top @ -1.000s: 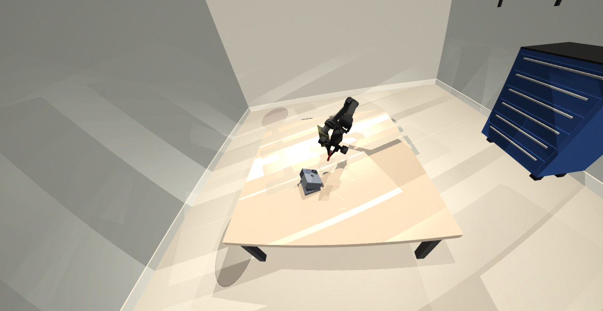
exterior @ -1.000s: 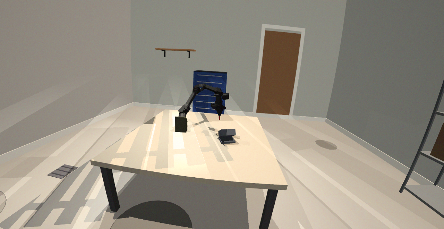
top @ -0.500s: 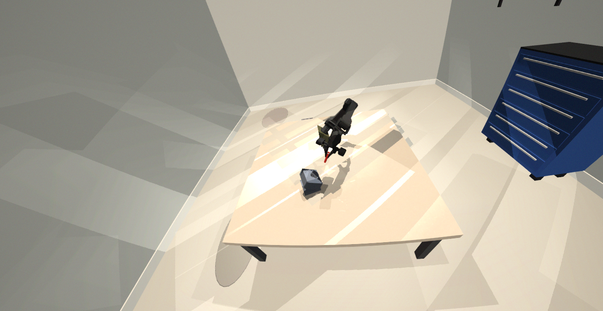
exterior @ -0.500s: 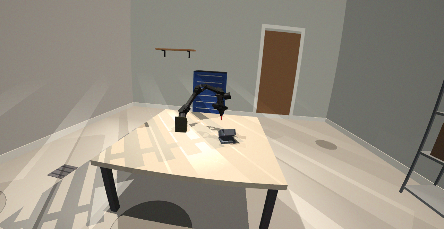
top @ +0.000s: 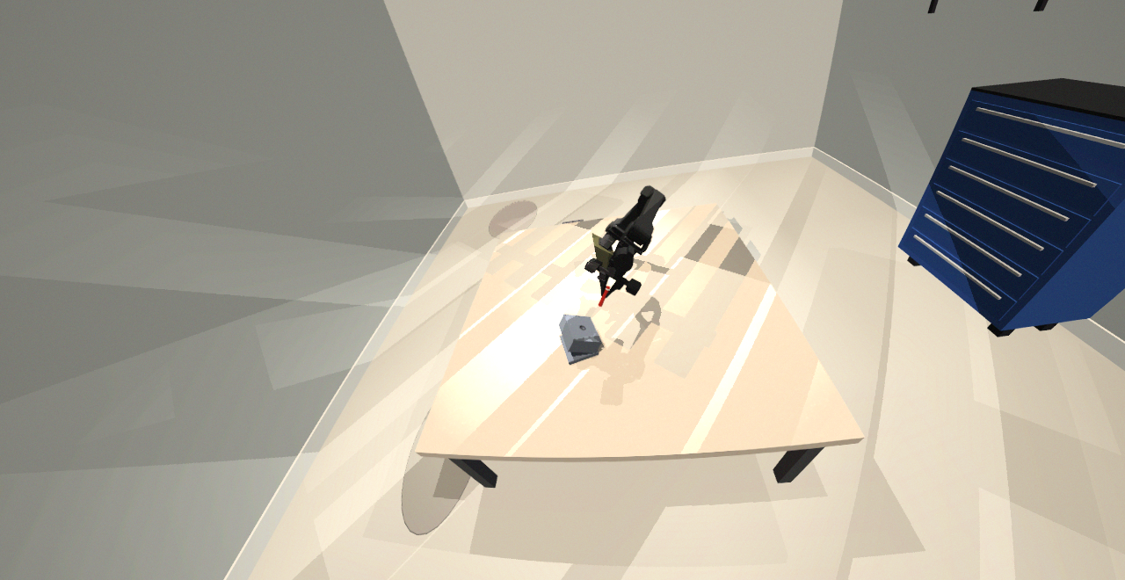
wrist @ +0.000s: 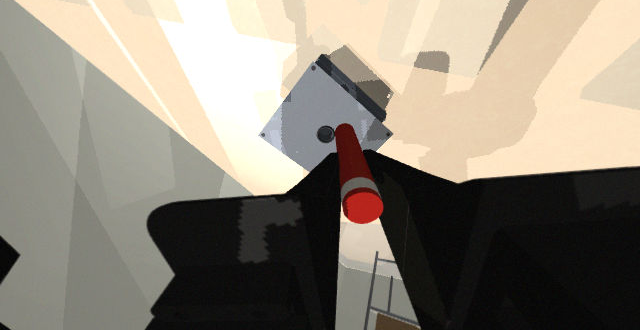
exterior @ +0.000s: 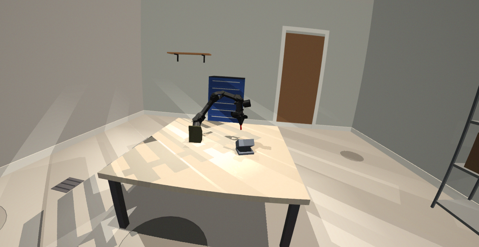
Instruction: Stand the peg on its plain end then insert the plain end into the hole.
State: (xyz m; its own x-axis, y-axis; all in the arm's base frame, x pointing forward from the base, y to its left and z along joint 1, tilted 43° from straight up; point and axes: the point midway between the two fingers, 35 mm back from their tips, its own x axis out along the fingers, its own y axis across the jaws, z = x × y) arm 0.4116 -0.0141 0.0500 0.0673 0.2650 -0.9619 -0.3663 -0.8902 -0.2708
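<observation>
Now: the grey sloped panel 5 cm ahead of my gripper tip, 10 cm to the right of it and 12 cm below it. The rest, counted from my gripper tip: red peg (1 cm to the left, 1 cm above).
</observation>
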